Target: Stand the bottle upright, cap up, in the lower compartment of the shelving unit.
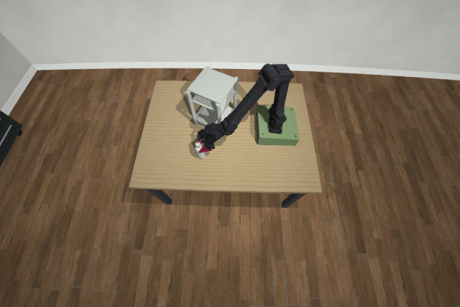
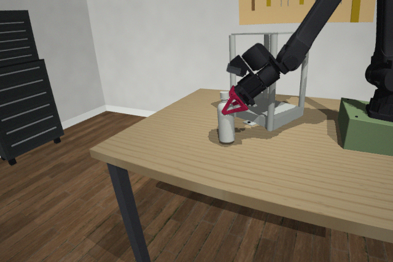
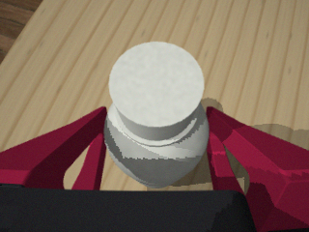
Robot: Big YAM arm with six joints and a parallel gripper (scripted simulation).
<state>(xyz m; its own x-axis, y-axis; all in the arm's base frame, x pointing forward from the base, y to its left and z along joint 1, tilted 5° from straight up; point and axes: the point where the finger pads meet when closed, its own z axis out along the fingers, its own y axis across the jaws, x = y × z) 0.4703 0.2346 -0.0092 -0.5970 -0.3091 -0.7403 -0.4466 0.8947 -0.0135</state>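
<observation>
Right now my hand is right at the white bottle. Also, from my hand: shelving unit: 32 cm to the right, 5 cm behind, 5 cm above.
</observation>
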